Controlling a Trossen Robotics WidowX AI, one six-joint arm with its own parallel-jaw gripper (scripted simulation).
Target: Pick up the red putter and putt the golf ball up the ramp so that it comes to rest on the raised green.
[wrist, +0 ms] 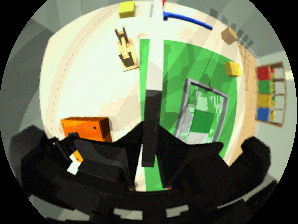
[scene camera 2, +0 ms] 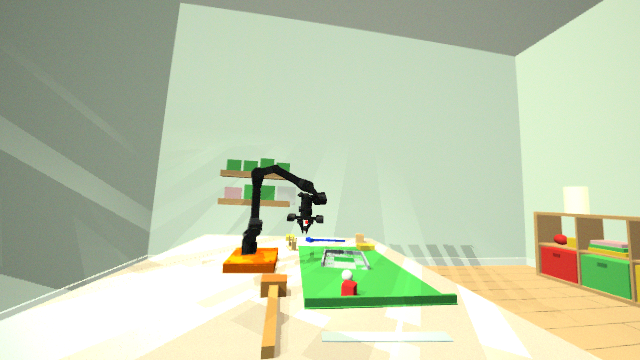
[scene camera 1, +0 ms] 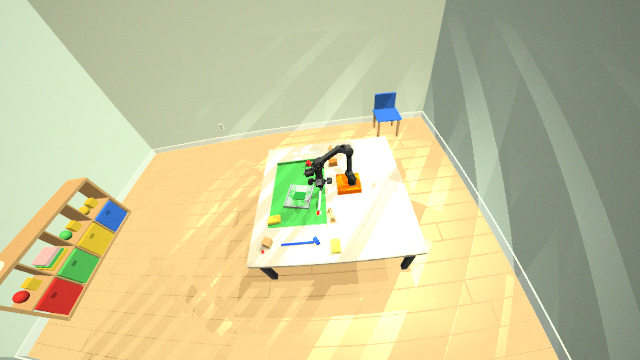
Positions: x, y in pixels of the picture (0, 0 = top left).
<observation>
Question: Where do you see a wooden mallet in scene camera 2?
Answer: At 271, 286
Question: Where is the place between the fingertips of my gripper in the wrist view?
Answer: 148, 124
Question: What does my gripper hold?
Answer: A red putter.
</observation>
